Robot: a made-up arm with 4 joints.
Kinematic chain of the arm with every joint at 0, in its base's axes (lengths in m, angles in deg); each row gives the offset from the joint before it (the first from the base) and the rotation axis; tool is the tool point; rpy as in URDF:
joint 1: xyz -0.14 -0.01 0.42 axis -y
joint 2: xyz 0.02 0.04 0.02 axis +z
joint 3: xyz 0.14 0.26 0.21 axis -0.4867 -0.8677 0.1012
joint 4: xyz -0.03 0 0.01 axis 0.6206 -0.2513 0.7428
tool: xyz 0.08 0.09 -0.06 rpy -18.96 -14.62 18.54
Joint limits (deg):
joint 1: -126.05..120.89
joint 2: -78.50..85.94
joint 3: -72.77..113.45
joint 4: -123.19..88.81
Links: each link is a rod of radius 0.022 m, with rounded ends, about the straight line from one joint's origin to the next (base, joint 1, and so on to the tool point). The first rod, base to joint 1, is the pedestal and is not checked.
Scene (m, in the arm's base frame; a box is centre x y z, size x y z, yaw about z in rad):
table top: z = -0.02
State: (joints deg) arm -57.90 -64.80 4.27 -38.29
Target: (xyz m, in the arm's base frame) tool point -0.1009 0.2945 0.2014
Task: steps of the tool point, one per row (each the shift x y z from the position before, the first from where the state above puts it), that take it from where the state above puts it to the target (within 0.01 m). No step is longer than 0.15 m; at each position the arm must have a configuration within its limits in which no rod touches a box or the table.
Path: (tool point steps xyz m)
1: -0.0535 0.0810 -0.0603
2: -0.0675 0.0788 -0.0285
3: -0.0672 0.0718 0.0048
4: -0.0538 0.0607 0.0334
5: -0.0304 0.0458 0.0522

